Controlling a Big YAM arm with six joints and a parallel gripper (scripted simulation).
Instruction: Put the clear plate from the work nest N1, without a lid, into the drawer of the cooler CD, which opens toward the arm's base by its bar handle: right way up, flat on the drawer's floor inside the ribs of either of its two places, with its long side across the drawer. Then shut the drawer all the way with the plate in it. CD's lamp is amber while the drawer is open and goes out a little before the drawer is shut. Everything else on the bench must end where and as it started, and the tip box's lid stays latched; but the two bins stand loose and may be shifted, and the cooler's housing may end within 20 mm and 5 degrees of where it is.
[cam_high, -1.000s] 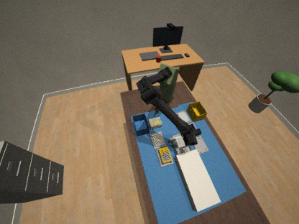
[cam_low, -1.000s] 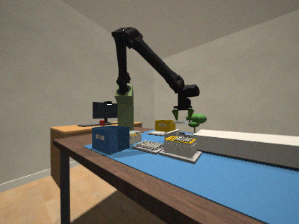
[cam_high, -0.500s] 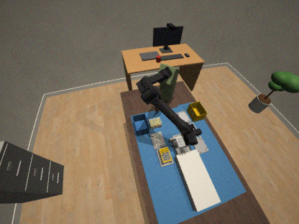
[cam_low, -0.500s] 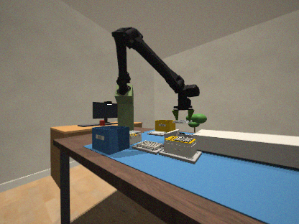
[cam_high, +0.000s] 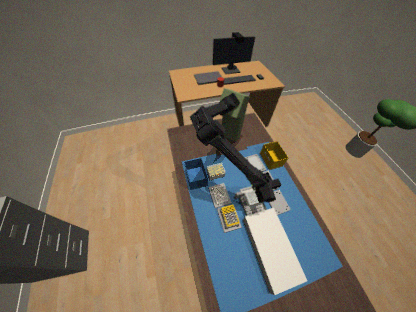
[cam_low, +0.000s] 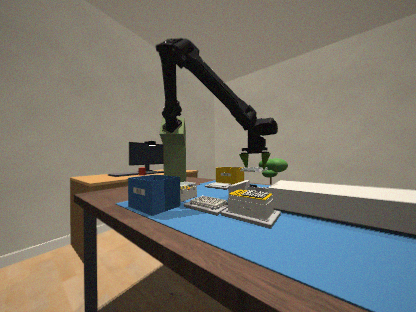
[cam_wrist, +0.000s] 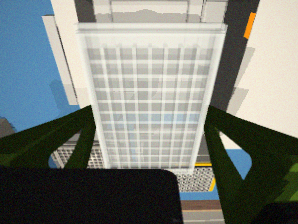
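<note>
My gripper is now 3 cm short of the cooler drawer, 2 cm to the left of it and 12 cm above it. From my hand the other things lie so: yellow-topped tip box 3 cm behind, 20 cm to the right, 9 cm below; clear plate 1 cm below; grey work nest 11 cm ahead, 15 cm to the left, 14 cm below.
</note>
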